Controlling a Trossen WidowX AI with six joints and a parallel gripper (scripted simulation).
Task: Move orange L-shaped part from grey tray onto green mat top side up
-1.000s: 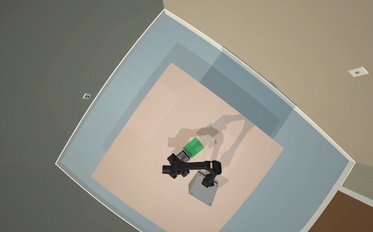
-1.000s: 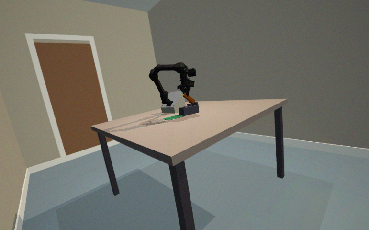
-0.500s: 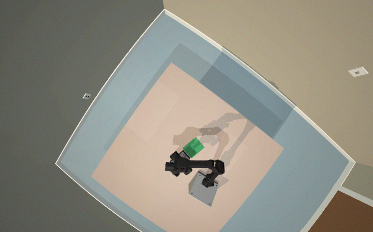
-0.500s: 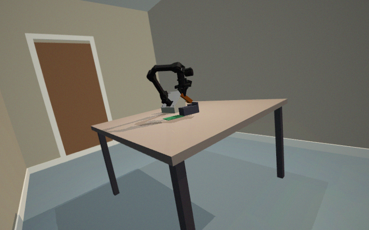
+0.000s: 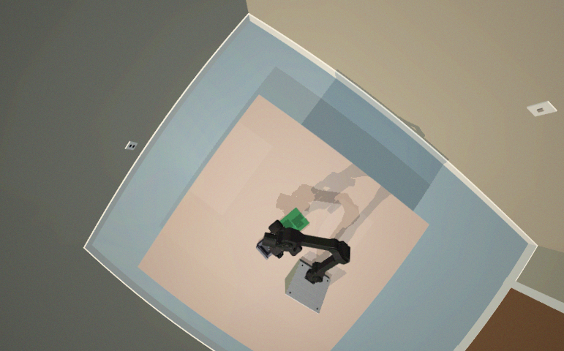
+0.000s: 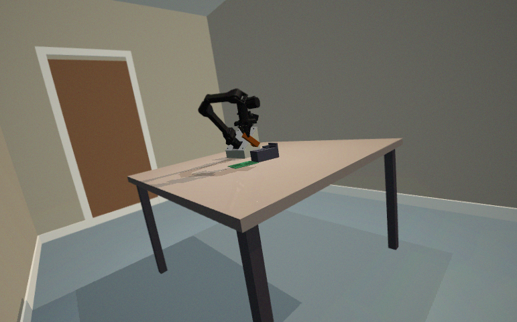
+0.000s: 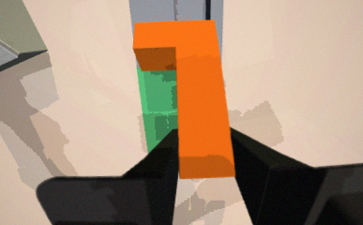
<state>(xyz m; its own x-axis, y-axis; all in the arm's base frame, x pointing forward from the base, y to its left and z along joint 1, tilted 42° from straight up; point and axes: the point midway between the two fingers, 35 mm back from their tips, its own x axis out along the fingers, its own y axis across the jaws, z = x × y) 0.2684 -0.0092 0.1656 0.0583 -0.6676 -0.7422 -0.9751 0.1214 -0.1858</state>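
Now: the green mat 20 mm behind my gripper tip, 50 mm to the right of it and 170 mm below it. Also, from my gripper tip: orange L-shaped part 10 mm behind, 30 mm to the left, 30 mm below.
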